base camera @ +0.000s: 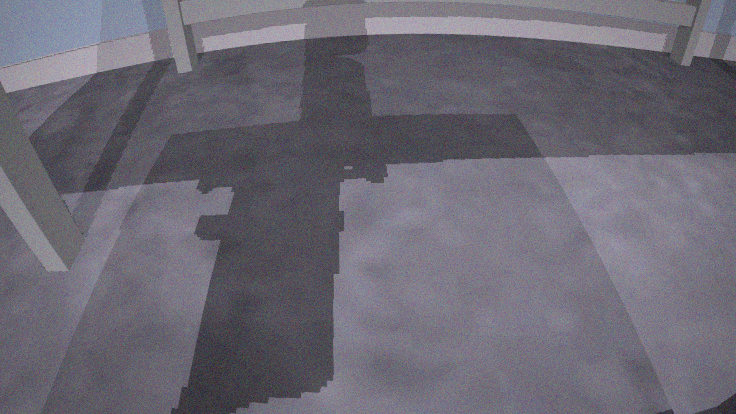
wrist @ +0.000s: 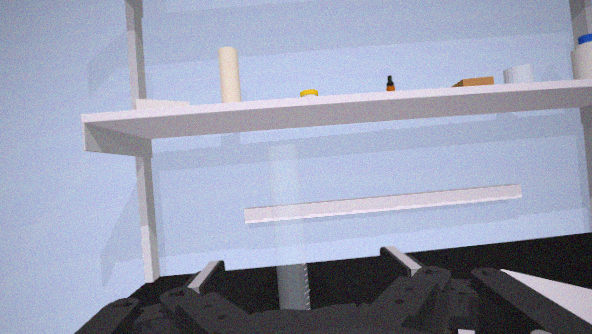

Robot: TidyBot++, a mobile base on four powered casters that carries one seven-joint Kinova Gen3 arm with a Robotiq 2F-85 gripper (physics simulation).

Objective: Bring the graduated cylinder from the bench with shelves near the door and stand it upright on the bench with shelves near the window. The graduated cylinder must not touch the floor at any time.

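Frame: origin at the arm's base, x down, y back, z left, level; millimetres.
Where they show: gripper, fingertip midpoint: [wrist: 303, 271].
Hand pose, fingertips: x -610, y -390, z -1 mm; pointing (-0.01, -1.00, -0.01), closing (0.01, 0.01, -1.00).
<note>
Each offset is from my fingertips to the top centre of the thing. "*": to the spot under its first point. Level surfaces: height alone.
The graduated cylinder {dx -91, dy -235, dz +11 mm} [wrist: 291, 287], tall and see-through with fine marks along its right side, stands upright on the black top of the bench {dx +244 mm} [wrist: 540, 255] in the wrist view. My gripper [wrist: 303, 271] is open, with one finger to the left of the cylinder and the other to the right. Neither finger appears to touch it. The cylinder's foot is hidden behind the gripper body. The cylinder and the gripper do not show in the base camera view.
A shelf {dx -194 mm} [wrist: 350, 107] above the bench holds a cream cylinder {* dx -315, dy -564, dz +135 mm} [wrist: 230, 75], a yellow-capped jar {* dx -262, dy -598, dz -68 mm} [wrist: 309, 93], a dark-topped bottle {* dx -277, dy -622, dz -303 mm} [wrist: 390, 84], a brown box {* dx -243, dy -530, dz -486 mm} [wrist: 475, 81] and a white cup {* dx -278, dy -604, dz -675 mm} [wrist: 520, 73]. A white box {dx +114, dy -164, dz -272 mm} [wrist: 560, 295] is right of the gripper. Bench legs [base camera: 41, 190] [base camera: 180, 41] rise from the floor.
</note>
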